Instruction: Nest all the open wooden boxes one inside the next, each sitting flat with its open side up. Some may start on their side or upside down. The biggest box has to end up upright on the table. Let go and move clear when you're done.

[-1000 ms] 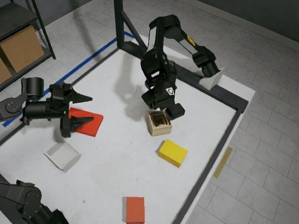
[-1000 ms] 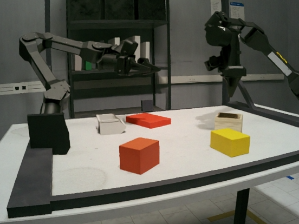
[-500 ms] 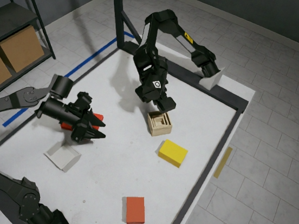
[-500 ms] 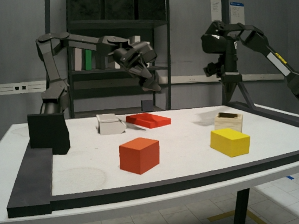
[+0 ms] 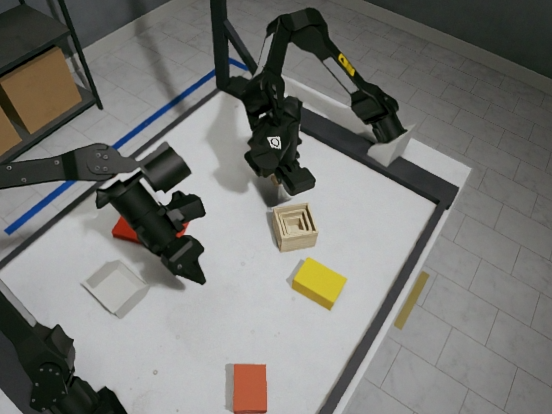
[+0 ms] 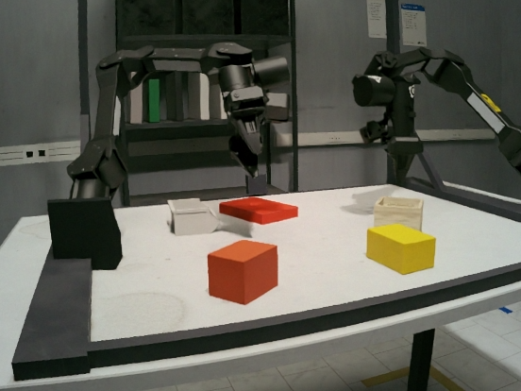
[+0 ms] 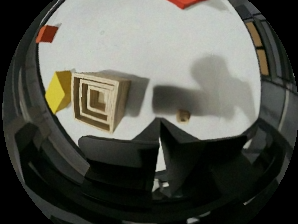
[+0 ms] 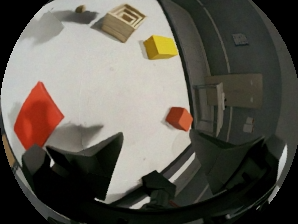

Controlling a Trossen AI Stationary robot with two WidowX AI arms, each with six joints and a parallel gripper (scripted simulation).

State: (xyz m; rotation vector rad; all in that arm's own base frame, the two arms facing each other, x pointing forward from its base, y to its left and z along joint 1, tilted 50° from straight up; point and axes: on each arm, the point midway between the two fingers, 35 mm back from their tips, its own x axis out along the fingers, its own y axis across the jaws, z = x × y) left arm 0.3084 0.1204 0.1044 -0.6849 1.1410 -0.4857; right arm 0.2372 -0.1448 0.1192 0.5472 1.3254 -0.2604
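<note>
Now: left hand 11 cm above the tiny wooden box, 5 cm to the right of it and 4 cm past it. The rest, counted from my left hand: medium wooden box (9 cm below, 9 cm ahead, 4 cm to the right); biggest wooden box (10 cm below, 9 cm ahead, 4 cm to the right); small wooden box (9 cm below, 9 cm ahead, 4 cm to the right).
</note>
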